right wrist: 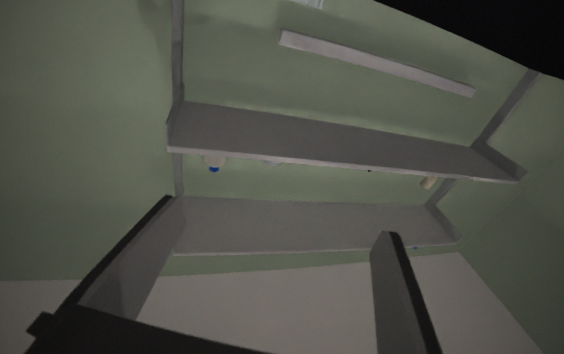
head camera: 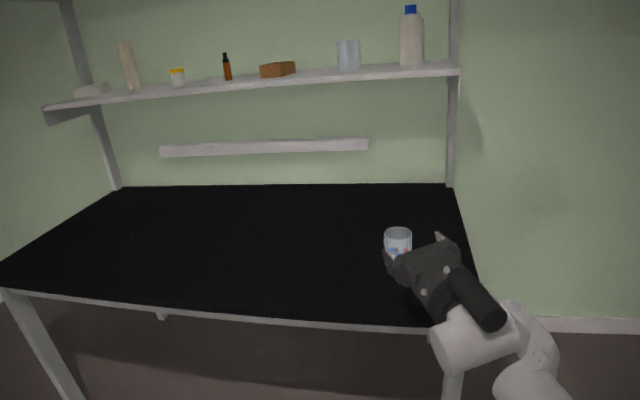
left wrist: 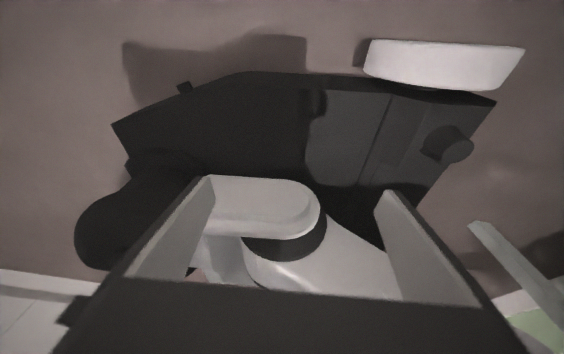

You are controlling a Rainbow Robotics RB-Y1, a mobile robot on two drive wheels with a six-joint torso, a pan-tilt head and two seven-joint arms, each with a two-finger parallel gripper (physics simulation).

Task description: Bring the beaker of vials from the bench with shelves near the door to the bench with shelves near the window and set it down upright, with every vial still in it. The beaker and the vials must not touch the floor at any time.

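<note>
The clear beaker (head camera: 398, 239) stands upright on the black top of a bench with shelves (head camera: 240, 235), near its right end in the head view. Small blue, red and pale vials show inside; its lower part is hidden behind my right gripper. My right gripper (head camera: 413, 245) (right wrist: 275, 225) is open and empty, on the near side of the beaker, with one finger in front of the beaker's lower left. A sliver of clear glass shows at the top edge of the right wrist view. My left gripper (left wrist: 295, 194) is open and empty, over the robot's own base.
Above the bench, a shelf (head camera: 310, 77) (right wrist: 320, 140) holds a large blue-capped bottle (head camera: 411, 40), a clear container (head camera: 348, 54), a brown box (head camera: 277, 69) and small bottles. A grey post (head camera: 451, 125) stands at the bench's back right. A pale rail (head camera: 265, 146) runs along the wall.
</note>
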